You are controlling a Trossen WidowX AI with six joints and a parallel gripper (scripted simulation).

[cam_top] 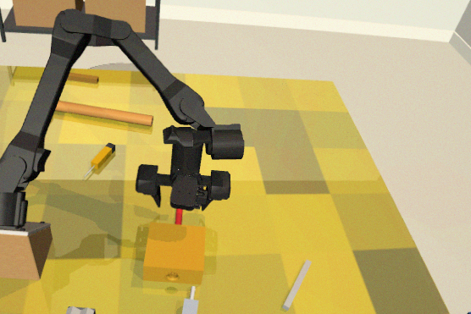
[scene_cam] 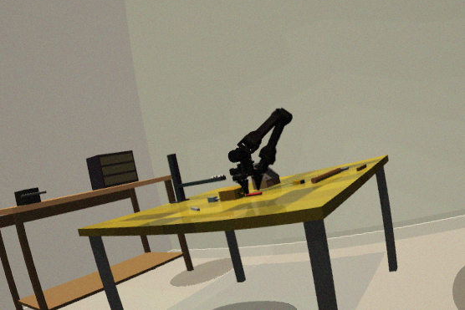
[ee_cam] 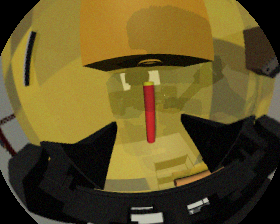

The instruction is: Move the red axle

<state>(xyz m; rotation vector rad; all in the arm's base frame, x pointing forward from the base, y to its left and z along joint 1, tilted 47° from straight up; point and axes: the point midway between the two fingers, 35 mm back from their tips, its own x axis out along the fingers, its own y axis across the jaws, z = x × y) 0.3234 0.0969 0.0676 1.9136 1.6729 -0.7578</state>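
Right now the orange beam is 2 cm behind my gripper tip, 12 cm to the right of it and 1 cm above it. Round my gripper tip: brown stick: 27 cm behind, 48 cm to the left, 1 cm below; yellow screwdriver: 18 cm behind, 15 cm to the left, 1 cm below.
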